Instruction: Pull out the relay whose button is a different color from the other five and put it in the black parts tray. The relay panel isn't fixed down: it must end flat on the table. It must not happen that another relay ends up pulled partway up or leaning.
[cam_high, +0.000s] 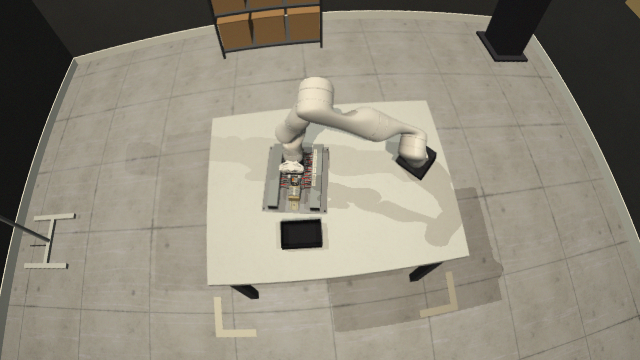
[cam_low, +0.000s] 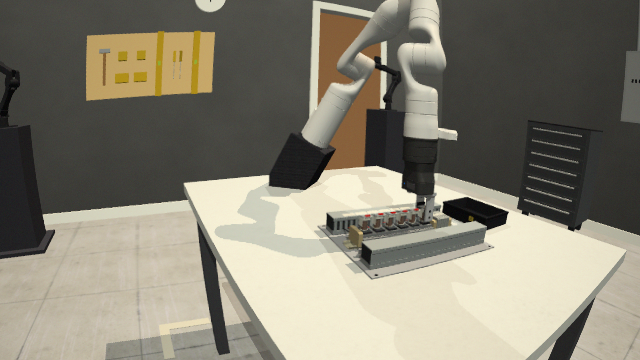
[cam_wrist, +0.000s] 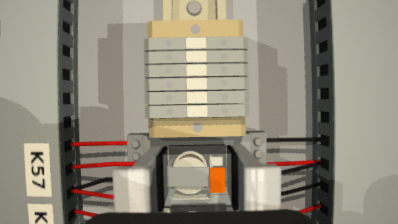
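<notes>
My hand is 10 mm above the clear relay. The rest, counted from my hand: black parts tray (220 mm to the left, 40 mm below, 10 mm ahead); relay panel (40 mm to the right, 40 mm below, 10 mm behind).
</notes>
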